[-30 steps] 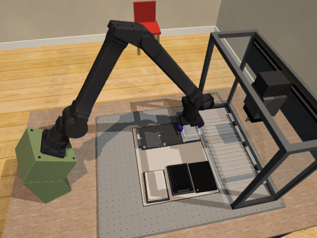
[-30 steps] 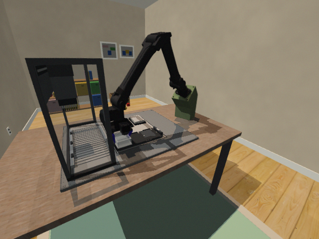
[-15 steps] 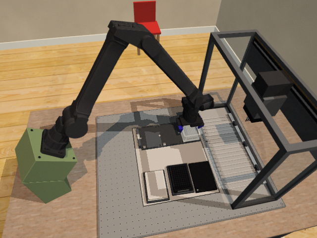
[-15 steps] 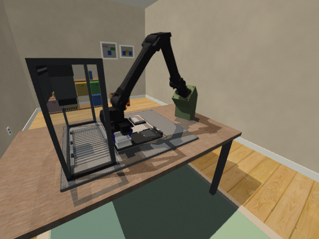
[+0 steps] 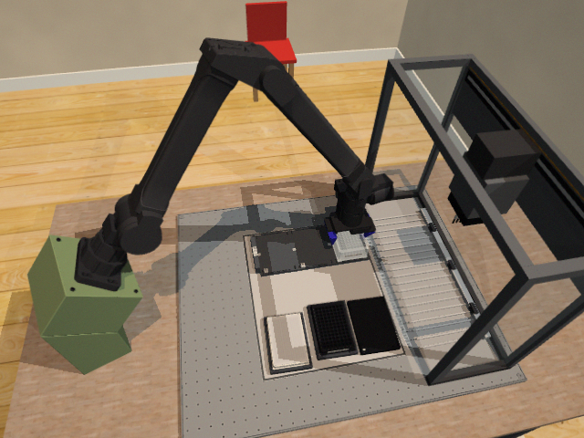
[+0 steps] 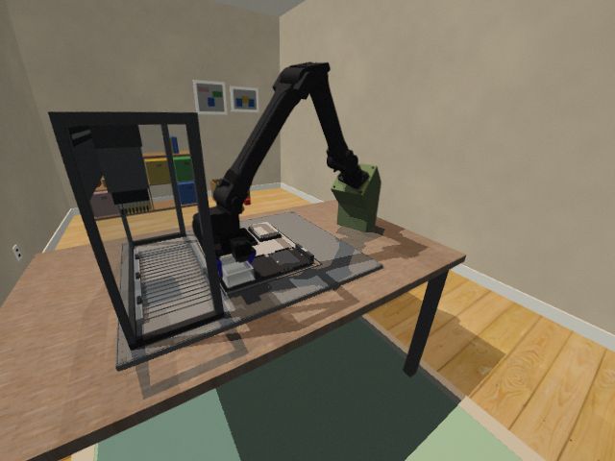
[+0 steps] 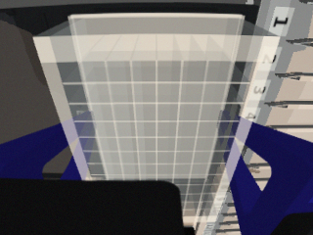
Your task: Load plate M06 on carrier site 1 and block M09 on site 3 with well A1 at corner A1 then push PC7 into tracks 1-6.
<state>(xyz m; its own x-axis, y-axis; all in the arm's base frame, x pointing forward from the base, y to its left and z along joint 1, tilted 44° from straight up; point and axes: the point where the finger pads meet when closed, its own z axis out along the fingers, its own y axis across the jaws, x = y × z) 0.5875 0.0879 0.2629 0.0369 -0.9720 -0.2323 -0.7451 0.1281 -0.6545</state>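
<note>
The clear 96-well plate M06 is right at my hand. From my hand the other things lie so: nest S2: 25 cm to the right, 10 cm behind, 2 cm below; then nest S3: 26 cm to the right, 2 cm below, 1 cm ahead; then dark carrier PC7: 10 cm behind, 1 cm below.
</note>
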